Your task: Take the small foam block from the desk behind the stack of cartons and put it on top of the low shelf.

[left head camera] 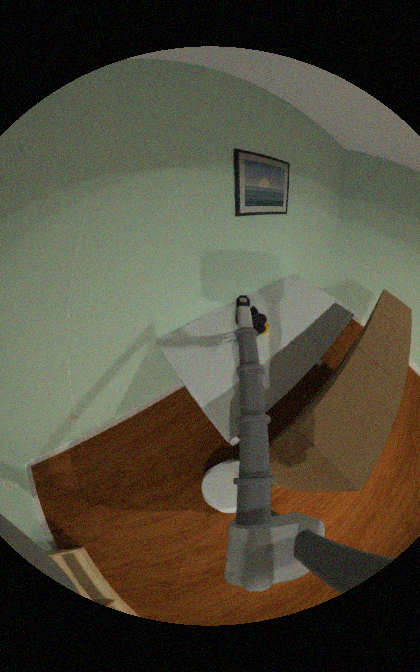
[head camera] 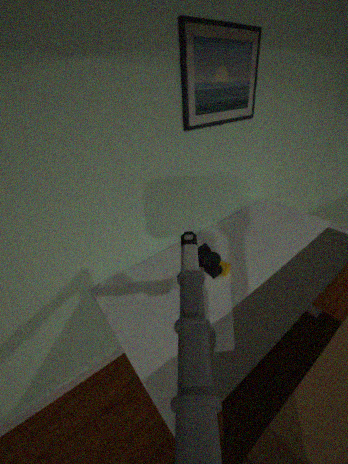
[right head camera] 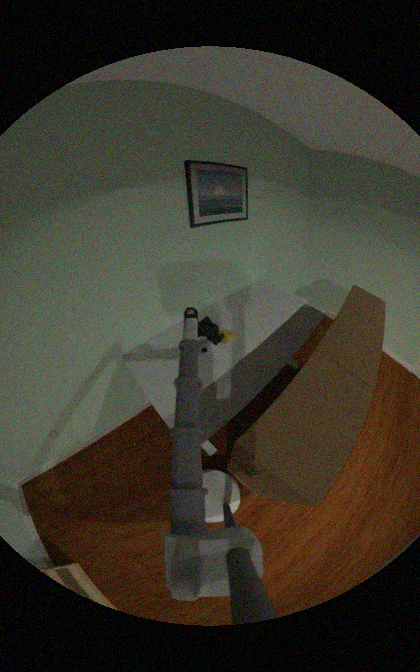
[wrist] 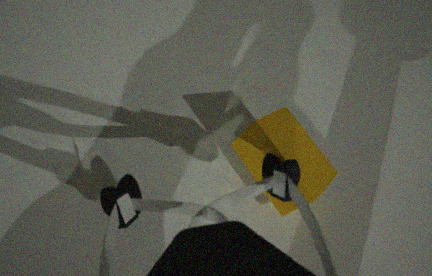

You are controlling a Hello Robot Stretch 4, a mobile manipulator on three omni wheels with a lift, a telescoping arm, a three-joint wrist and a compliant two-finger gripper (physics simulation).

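Places are measured from the robot's base along level axes (x ahead, y left, z up), in millimetres.
Where they show: gripper, fingertip midpoint: (head camera: 207,276) (wrist: 201,180).
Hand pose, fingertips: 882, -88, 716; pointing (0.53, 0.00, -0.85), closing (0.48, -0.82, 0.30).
Note:
After its pixels a point has its place, as x, y, z.
The small foam block, yellow (head camera: 225,269) @(899, -179, 746) (left head camera: 266,328) (right head camera: 226,336) (wrist: 305,150) @(949, -170, 742), lies on the pale desk (head camera: 150,320) @(654, 182, 692) (left head camera: 200,370) near the wall. My gripper (wrist: 201,180) @(882, -88, 716) is open. In the wrist view its right fingertip overlaps the block's near part, and its left fingertip is well to the left over bare desk. The block is not between the fingers. Whether the right fingertip touches it I cannot tell. In the head views the arm and dark wrist hide the fingers. The stack of cartons (head camera: 320,400) @(240, -225, 1052) (left head camera: 360,410) (right head camera: 310,420) stands in front of the desk, at the right.
A pale wooden piece at the lower left (left head camera: 99,575) (right head camera: 87,582) may be the low shelf. A round white object (left head camera: 218,487) (right head camera: 216,492) is low down by the arm. A framed picture (head camera: 222,75) @(1426, -210, 1575) (left head camera: 262,183) (right head camera: 220,194) hangs on the wall behind the desk.

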